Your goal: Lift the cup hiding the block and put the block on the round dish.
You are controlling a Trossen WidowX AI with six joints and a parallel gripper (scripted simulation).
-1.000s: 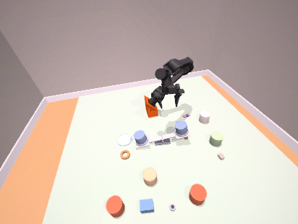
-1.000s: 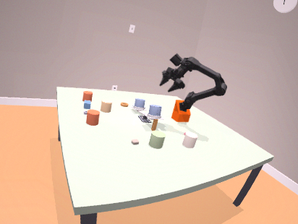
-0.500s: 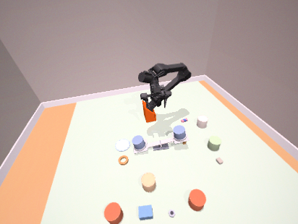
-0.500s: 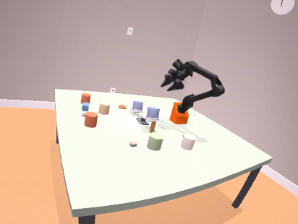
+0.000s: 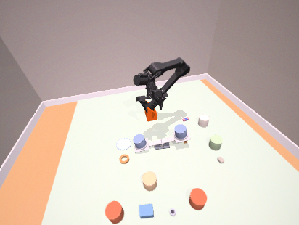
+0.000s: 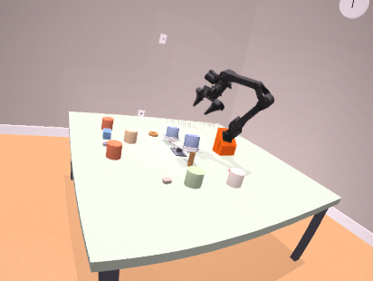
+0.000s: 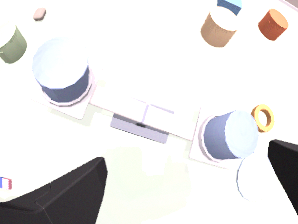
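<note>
Now: the lavender block 70 mm ahead of my gripper tip, 100 mm to the right of it and 190 mm below it. The rest, counted from my gripper tip: balance 70 mm ahead, 30 mm to the left, 190 mm below; round dish 30 mm ahead, 220 mm to the right, 230 mm below; tan cylinder 320 mm ahead, 50 mm to the right, 190 mm below.
</note>
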